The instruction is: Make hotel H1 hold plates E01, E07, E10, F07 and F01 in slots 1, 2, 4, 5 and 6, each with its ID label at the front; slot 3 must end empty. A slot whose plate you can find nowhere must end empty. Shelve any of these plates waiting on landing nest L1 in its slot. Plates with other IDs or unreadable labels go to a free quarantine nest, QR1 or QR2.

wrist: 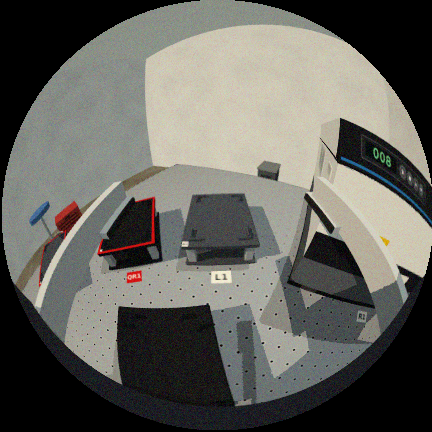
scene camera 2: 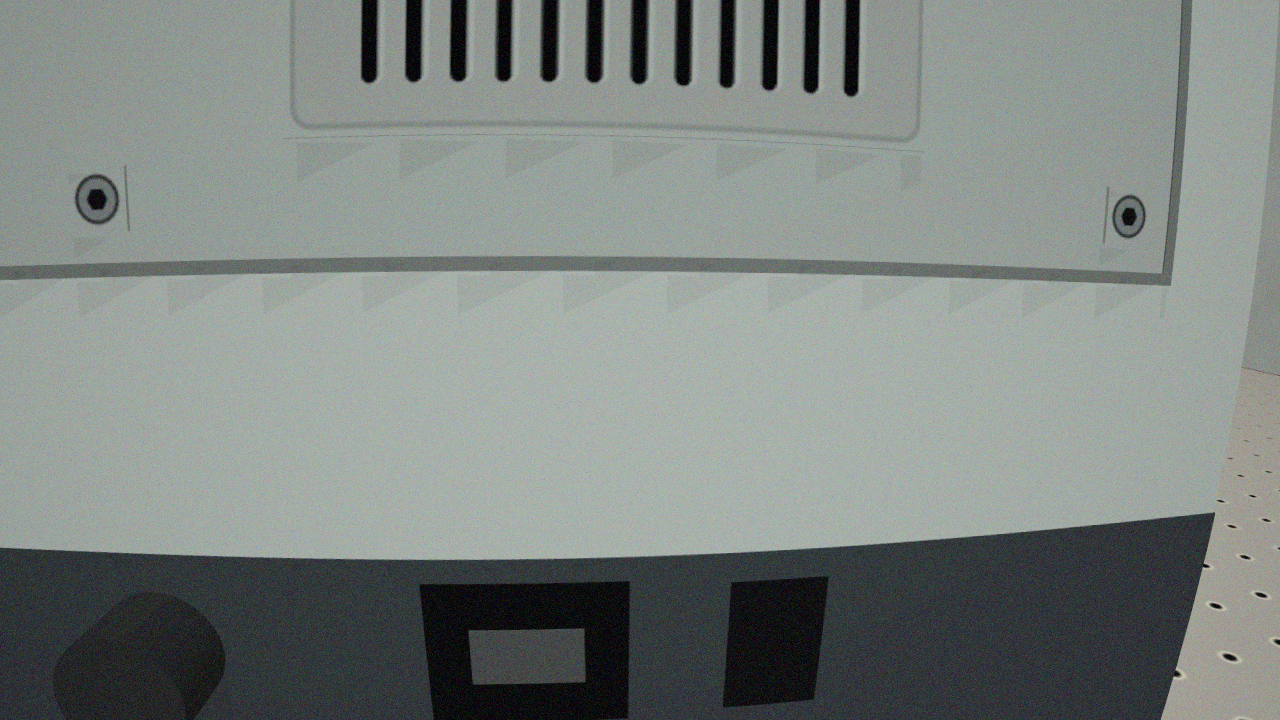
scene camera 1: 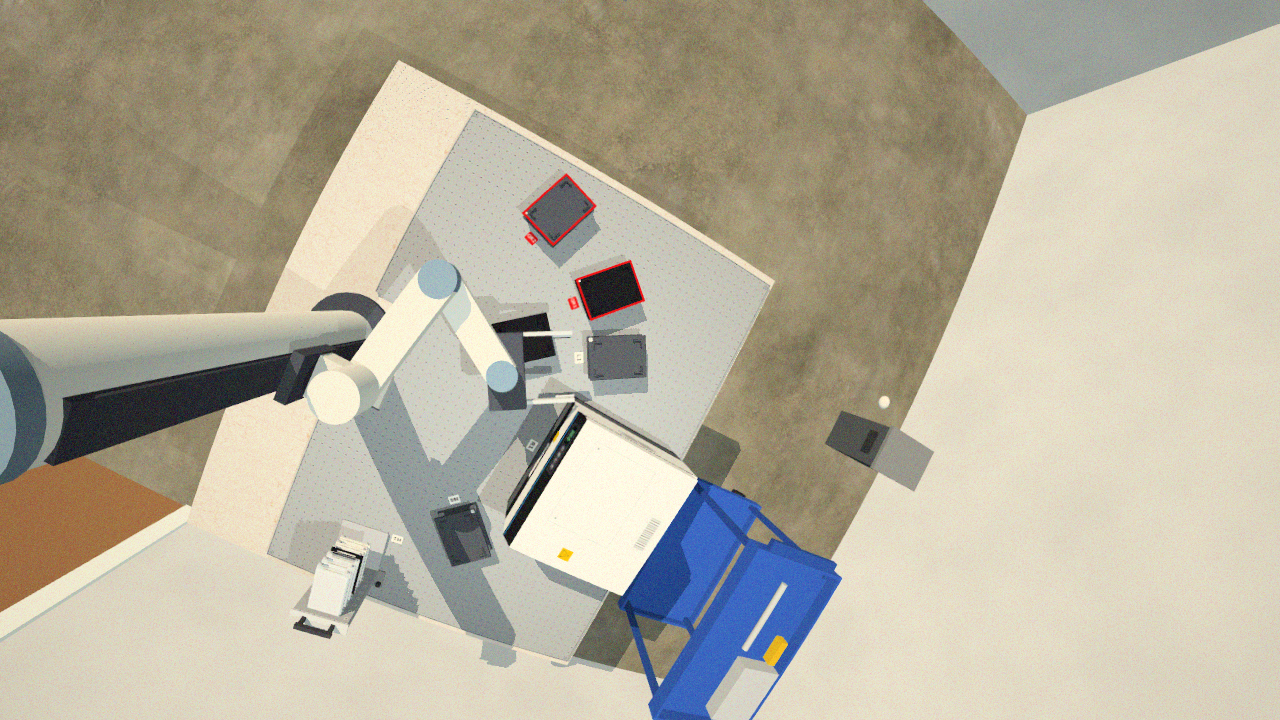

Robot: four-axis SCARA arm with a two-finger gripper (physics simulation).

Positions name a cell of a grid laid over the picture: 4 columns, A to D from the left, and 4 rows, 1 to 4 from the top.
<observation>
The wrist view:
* my gripper: C2
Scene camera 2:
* white instrument: B3
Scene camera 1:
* my gripper: B3
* plate F01: B4
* white instrument: B3
</observation>
